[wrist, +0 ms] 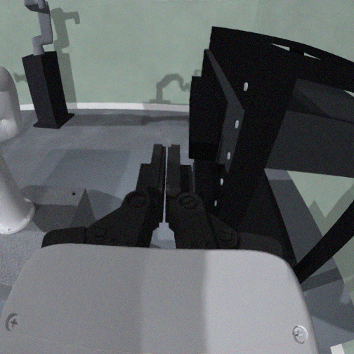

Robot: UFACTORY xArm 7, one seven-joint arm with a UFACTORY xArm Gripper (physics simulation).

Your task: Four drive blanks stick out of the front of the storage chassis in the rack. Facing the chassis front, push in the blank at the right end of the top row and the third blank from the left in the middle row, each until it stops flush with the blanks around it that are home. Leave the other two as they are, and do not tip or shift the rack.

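Note:
The black rack (265, 90) stands upright at the right of the wrist view, seen at a steep slant, with a column of pale round studs along its front edge. A dark block-like part (204, 120) juts out to the left of the studded flange (235, 107); whether it is one blank or several is too dark to tell. Individual blanks, their rows and how far each sticks out cannot be made out. My gripper (166, 162) is shut and empty. Its fingertips are left of the jutting part in the view, with a visible gap between them.
A white robot arm (9, 165) stands at the left edge, beside a low grey box (55, 202). A dark pedestal (46, 90) carrying a grey arm (45, 25) stands farther back, near the green wall (135, 45). A black slanting brace (327, 245) shows at the lower right.

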